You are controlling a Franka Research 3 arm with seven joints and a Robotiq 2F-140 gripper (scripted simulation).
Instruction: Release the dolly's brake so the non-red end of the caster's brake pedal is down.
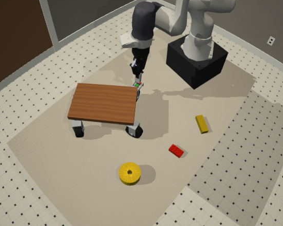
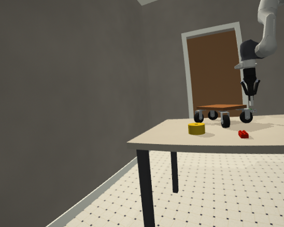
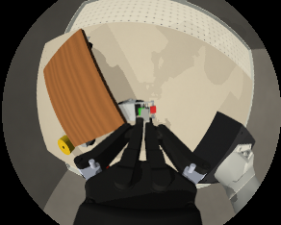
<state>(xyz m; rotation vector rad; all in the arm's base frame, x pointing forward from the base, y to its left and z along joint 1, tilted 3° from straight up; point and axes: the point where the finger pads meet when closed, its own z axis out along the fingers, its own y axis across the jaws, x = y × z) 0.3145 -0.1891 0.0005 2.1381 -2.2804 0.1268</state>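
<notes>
The brake pedal is 10 mm behind my hand and 70 mm below it. Round my hand: yellow spool: 400 mm ahead, 190 mm to the left, 120 mm below; then red brick: 200 mm ahead, 320 mm to the left, 130 mm below.
</notes>
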